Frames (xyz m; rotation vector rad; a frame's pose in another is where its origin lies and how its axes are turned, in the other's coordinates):
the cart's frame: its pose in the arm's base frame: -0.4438 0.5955 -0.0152 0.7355 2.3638 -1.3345
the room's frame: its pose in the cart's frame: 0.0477 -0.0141 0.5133 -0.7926 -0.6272 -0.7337
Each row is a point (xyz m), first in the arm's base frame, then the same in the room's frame.
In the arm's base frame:
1: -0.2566 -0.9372 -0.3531
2: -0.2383 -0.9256 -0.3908
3: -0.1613 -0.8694 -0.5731
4: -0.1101 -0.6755 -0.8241
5: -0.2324 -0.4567 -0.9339
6: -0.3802 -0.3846 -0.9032
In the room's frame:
1: 0.5565 -0.8870 0.4007
2: 0.5540 -0.8646 0.4379
3: 0.5494 -0.7520 0.6100
4: 0.5075 -0.4880 0.7882
5: 0.5021 -0.2180 0.7445
6: 0.5414 -0.1261 0.6103

